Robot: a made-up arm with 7 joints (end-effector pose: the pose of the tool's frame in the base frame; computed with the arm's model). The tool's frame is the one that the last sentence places. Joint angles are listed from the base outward.
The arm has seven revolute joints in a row. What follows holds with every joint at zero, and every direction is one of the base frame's.
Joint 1 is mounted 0.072 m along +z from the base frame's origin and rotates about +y.
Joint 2 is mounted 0.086 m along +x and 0.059 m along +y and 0.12 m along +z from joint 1 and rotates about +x.
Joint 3 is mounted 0.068 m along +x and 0.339 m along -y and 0.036 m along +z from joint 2 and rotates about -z.
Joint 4 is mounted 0.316 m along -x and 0.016 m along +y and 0.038 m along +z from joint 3 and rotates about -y.
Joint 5 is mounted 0.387 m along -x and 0.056 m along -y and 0.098 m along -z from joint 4 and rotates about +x.
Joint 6 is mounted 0.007 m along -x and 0.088 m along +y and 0.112 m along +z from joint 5 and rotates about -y.
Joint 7 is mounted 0.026 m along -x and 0.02 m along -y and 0.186 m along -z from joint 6 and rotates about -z.
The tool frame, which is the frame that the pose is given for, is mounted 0.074 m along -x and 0.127 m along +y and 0.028 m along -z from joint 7; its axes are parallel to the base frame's.
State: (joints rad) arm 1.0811 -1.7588 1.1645 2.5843 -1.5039 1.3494 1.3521
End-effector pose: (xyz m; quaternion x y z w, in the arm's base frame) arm 0.4110 0.3062 0.0134 -0.3718 0.6452 -0.5354 0.3985
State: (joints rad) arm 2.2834 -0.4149 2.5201 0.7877 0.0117 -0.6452 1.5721
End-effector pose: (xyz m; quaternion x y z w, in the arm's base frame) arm -0.5280 -0.2330 -0.2647 -0.7513 -0.5112 -0.4156 0.0377
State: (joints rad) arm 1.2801 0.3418 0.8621 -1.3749 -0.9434 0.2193 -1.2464
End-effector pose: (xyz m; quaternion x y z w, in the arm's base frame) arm 0.5168 -0.0744 0.5865 0.6260 0.7127 0.2105 0.2365
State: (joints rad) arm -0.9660 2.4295 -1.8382 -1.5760 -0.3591 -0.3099 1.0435
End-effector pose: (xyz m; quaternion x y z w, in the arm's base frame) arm 0.8210 0.4398 -0.2464 0.1242 -0.7102 0.1496 0.6766
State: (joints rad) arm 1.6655 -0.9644 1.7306 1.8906 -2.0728 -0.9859 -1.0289
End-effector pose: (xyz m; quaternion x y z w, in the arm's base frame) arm 0.1957 -0.6013 -0.1309 -0.8380 -0.2503 -0.3886 0.2901
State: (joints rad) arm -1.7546 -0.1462 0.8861 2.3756 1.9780 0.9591 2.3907
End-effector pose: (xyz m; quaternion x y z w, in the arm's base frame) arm -0.2026 -0.2482 0.0069 0.4977 -0.4430 0.6200 0.4142
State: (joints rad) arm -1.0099 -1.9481 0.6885 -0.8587 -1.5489 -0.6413 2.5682
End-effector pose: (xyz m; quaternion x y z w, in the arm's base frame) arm -0.2736 0.3859 -0.3156 0.3947 0.2068 0.2974 0.8444
